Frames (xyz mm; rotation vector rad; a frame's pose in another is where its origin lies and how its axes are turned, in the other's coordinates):
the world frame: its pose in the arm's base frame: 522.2 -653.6 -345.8 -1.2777 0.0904 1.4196
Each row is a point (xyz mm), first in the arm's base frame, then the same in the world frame.
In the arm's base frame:
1: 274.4 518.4 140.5
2: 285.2 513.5 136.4
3: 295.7 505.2 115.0
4: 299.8 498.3 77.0
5: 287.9 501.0 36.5
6: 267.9 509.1 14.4
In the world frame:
1: 362.1 -488.4 1141.0
2: 364.6 -492.4 1129.4
3: 377.0 -484.9 1108.7
4: 400.4 -463.5 1086.2
5: 427.7 -432.0 1079.2
6: 443.4 -407.0 1088.1

